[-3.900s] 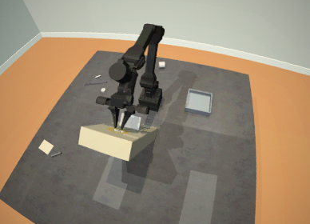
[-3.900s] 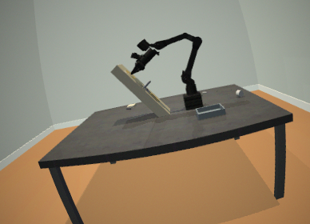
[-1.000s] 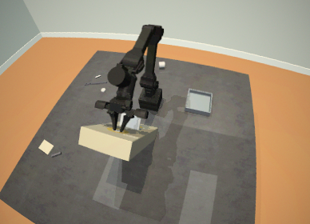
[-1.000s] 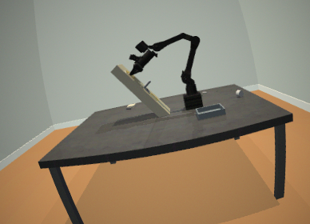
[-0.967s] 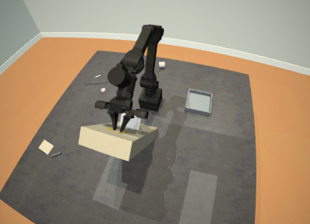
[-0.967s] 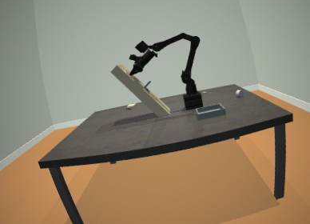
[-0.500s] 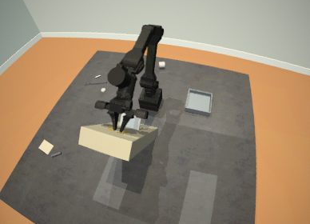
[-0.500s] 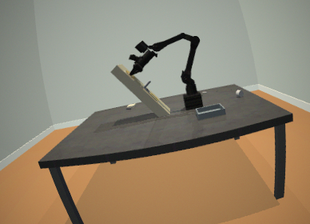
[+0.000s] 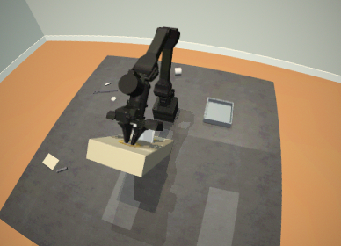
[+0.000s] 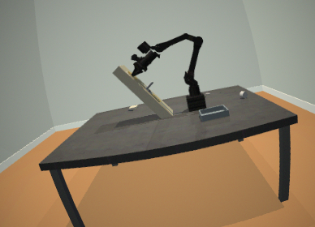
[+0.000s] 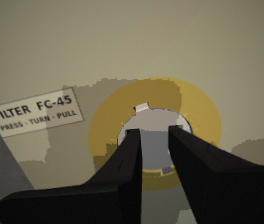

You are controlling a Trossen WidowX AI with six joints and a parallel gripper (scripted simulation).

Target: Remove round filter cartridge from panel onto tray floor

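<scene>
The round grey filter cartridge lies 10 mm ahead of my gripper tip and 10 mm below it. Round my gripper tip: grey tray (430 mm behind, 290 mm to the left, 270 mm below); then cream block (100 mm ahead, 500 mm to the right, 270 mm below).
</scene>
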